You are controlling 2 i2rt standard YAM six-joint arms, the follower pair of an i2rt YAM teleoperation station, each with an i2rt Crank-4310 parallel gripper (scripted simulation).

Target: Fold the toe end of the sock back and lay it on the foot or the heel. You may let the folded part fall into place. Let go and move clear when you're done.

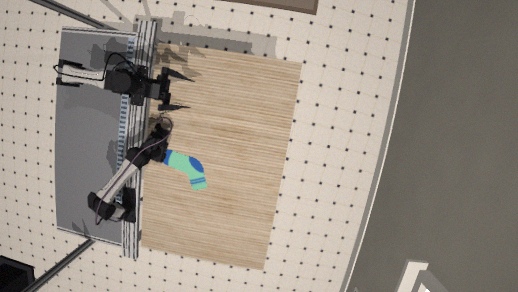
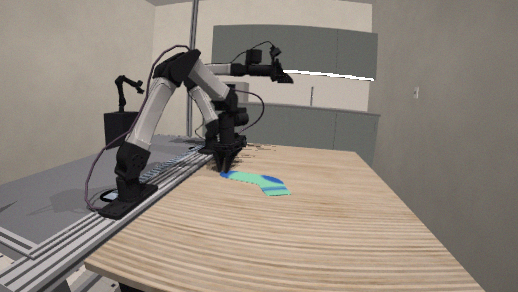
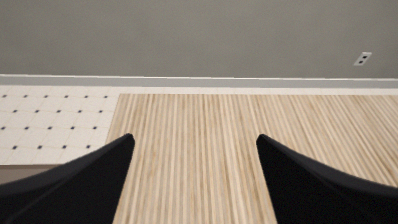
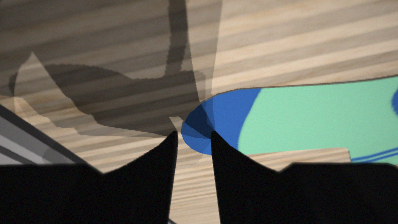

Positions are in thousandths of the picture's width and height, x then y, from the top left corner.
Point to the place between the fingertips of the right gripper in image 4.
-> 489, 600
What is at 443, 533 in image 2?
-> The right gripper.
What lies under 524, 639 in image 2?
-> A mint-green sock.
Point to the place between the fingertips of the left gripper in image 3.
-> At 491, 609
